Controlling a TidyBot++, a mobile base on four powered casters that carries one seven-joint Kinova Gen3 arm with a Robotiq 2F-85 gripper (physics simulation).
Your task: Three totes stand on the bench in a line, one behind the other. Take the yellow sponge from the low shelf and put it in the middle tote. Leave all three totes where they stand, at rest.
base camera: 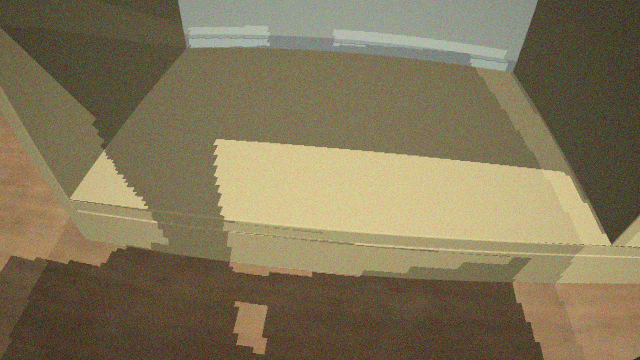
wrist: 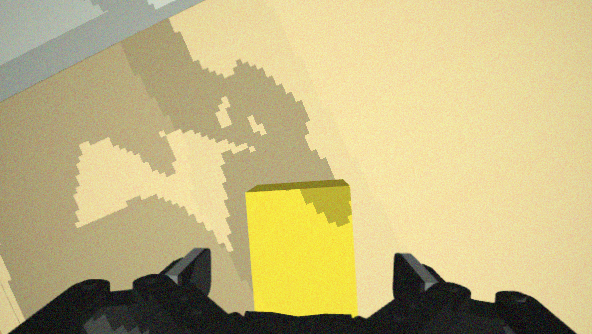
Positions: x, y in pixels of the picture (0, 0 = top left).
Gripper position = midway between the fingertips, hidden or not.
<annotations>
The gripper shows in the wrist view (301, 270); in the base camera view it is out of frame. A yellow sponge shows in the wrist view (301, 242); in the base camera view it is out of frame.
</annotations>
